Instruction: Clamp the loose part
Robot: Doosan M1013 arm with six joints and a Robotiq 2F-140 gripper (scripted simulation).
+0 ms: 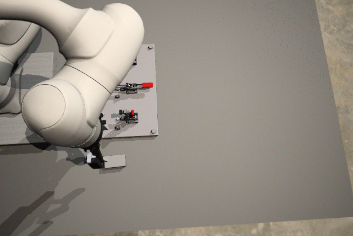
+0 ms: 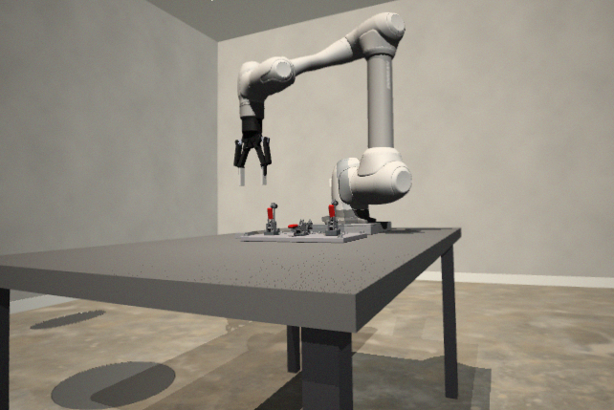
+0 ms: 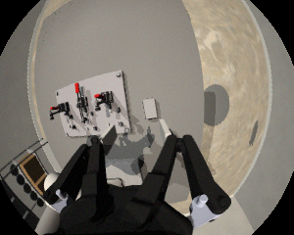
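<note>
The flat grey part is 3 cm to the right of my hand and 21 cm below it. Round my hand: toggle clamp (7 cm ahead, 11 cm to the left, 15 cm below); light grey fixture plate (4 cm ahead, 22 cm to the left, 21 cm below).
</note>
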